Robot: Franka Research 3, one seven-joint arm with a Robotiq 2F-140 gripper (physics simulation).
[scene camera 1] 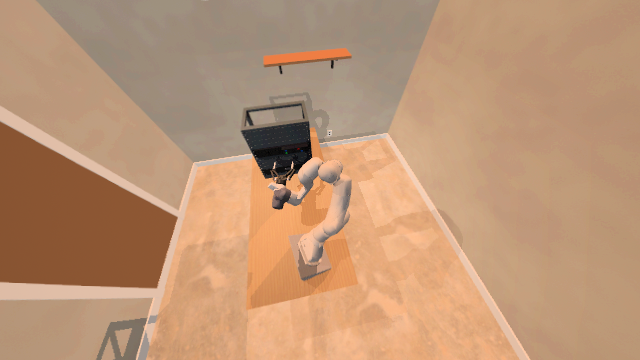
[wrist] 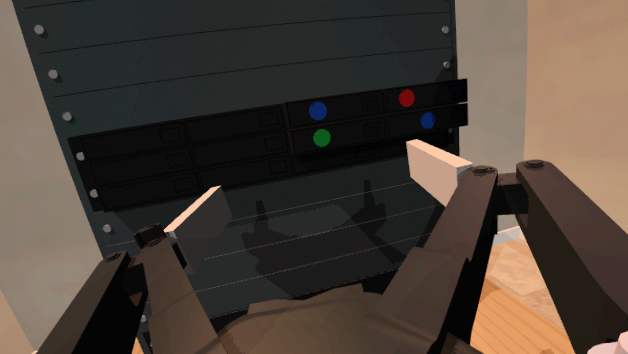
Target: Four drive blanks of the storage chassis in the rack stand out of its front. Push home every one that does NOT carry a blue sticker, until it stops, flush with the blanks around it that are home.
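Note:
The rack (scene camera 1: 276, 136) (wrist: 240, 55) holds the black storage chassis (scene camera 1: 270, 152) (wrist: 135, 142), with its blanks in three rows of four columns. In the wrist view four blanks stand out at the upper right: a blue-stickered blank (wrist: 340, 111) and a red-stickered blank (wrist: 430, 95) in the top row, a green-stickered blank (wrist: 350, 134) and another blue-stickered blank (wrist: 405, 123) in the middle row. The left columns and bottom row look flush. My gripper (scene camera 1: 283, 164) (wrist: 314, 181) is open and empty, in front of the rack below the stickered blanks; its right fingertip shows just below the right blue-stickered blank.
An orange shelf (scene camera 1: 307, 57) is on the wall above the rack. The arm's base stands on a grey plate (scene camera 1: 315, 273) on the wooden floor strip (scene camera 1: 270, 260). The arm (scene camera 1: 340, 200) bends round at the right of the gripper. Plain rack panels lie above and below the chassis.

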